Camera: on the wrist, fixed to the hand. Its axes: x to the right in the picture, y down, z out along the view.
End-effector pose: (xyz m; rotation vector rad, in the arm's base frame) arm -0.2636 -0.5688 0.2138 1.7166 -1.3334 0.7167
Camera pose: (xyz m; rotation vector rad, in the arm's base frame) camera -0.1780 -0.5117 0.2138 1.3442 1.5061 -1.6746
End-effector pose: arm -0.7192 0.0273 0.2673 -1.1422 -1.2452 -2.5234
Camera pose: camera -0.7818 0.0455 0.1877 -0.4822 0.5071 0.0250
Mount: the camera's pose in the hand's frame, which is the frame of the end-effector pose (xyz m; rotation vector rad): -0.0044 -0.0876 -0.0537 0.4306 0.6089 2.9982
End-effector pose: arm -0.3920 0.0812 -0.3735 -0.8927 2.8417 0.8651
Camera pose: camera -0.3345 -0.0040 -0.3711 -2.0870 -0.8705 0.3971
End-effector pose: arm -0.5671 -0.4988 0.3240 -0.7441 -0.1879 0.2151
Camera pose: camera -0.5471 -0.5975 0.3451 -0.0300 -1.7030 -2.6180
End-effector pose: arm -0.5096 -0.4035 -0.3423 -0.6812 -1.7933 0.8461
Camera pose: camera -0.4638 -0.4464 -0.2608 2.0956 -1.1576 -1.5621
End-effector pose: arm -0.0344 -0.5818 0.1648 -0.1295 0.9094 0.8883
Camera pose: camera -0.0068 -0.6655 0.1117 -1.0855 -0.7041 -1.7714
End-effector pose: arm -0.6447 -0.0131 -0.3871 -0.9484 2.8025 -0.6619
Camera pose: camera -0.6055 -0.0529 -0.3007 2.8142 0.9226 -0.4278
